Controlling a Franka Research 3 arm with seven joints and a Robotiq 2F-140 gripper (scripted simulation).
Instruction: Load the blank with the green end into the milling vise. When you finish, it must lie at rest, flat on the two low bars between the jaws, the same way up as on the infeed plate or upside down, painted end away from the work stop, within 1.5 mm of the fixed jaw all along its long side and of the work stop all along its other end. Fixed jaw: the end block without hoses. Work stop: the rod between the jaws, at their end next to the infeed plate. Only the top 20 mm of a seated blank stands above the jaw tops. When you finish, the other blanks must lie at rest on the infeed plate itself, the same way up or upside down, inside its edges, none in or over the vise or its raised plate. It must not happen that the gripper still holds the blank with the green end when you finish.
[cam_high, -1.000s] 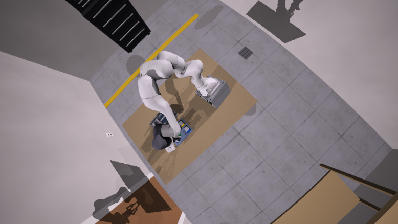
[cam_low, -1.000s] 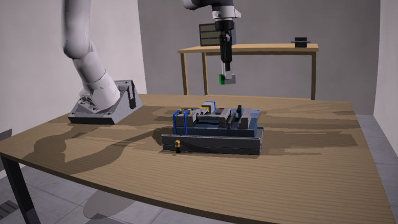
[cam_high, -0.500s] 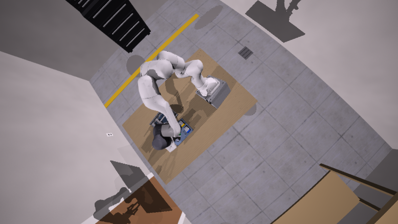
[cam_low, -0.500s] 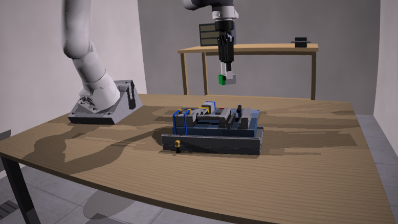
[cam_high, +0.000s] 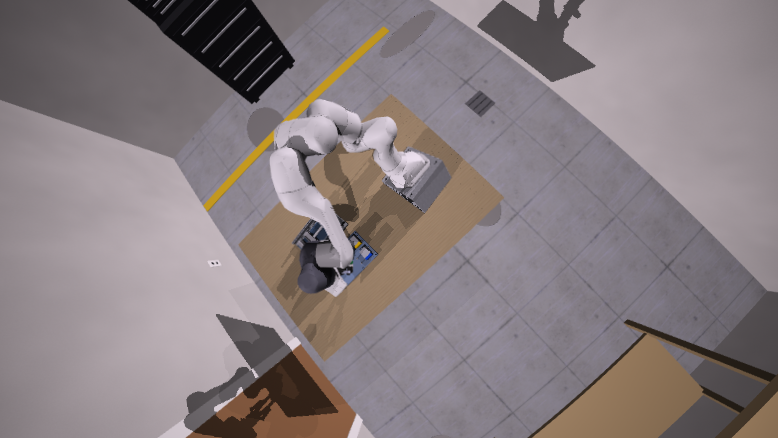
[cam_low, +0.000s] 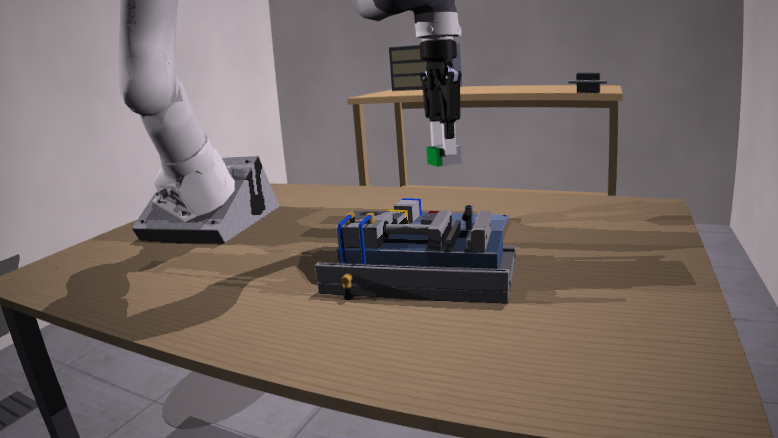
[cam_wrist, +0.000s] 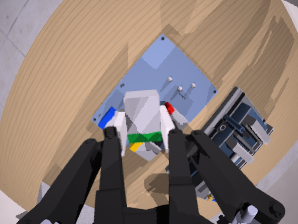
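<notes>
Right now the green-ended blank is 4 cm below my hand. From my hand the other things lie so: blue-ended blank: 16 cm below, 9 cm behind, 1 cm to the right; then red-ended blank: 16 cm below, 9 cm to the right, 1 cm ahead; then blue infeed plate: 18 cm below, 4 cm to the right.
</notes>
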